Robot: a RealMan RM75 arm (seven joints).
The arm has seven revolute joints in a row. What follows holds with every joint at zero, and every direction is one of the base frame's. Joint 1 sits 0.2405 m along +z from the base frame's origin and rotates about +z. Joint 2 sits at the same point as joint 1 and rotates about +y. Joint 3 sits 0.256 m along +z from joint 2 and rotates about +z. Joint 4 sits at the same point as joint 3 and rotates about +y. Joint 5 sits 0.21 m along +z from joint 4 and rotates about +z. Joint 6 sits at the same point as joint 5 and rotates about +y. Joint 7 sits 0.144 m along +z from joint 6 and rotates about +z. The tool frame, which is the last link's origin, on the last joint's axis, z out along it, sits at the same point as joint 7; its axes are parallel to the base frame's.
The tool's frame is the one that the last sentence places.
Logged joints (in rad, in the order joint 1, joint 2, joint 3, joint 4, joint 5, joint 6, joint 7), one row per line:
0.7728, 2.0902, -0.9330, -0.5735, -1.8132, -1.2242, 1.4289
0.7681, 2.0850, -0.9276, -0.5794, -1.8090, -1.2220, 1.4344
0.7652, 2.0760, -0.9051, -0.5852, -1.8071, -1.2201, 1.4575
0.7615, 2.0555, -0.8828, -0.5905, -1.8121, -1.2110, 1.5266
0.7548, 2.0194, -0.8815, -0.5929, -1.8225, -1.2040, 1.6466
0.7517, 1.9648, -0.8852, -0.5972, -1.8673, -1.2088, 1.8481
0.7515, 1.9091, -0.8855, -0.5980, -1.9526, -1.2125, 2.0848
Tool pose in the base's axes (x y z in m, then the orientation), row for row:
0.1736, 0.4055, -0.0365, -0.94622, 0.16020, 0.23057, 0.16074
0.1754, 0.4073, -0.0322, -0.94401, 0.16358, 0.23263, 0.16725
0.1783, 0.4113, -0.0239, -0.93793, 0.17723, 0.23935, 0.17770
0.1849, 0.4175, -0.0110, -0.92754, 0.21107, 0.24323, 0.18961
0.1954, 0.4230, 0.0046, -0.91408, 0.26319, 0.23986, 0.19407
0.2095, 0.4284, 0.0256, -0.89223, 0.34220, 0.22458, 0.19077
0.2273, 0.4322, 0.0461, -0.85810, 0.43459, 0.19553, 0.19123
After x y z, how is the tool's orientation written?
As a quaternion, x y z w.
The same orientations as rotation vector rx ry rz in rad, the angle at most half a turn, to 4 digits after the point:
-2.7023, 0.4575, 0.6585
-2.6863, 0.4655, 0.6620
-2.6537, 0.5014, 0.6772
-2.6074, 0.5933, 0.6837
-2.5633, 0.7381, 0.6726
-2.5065, 0.9613, 0.6309
-2.4100, 1.2206, 0.5492

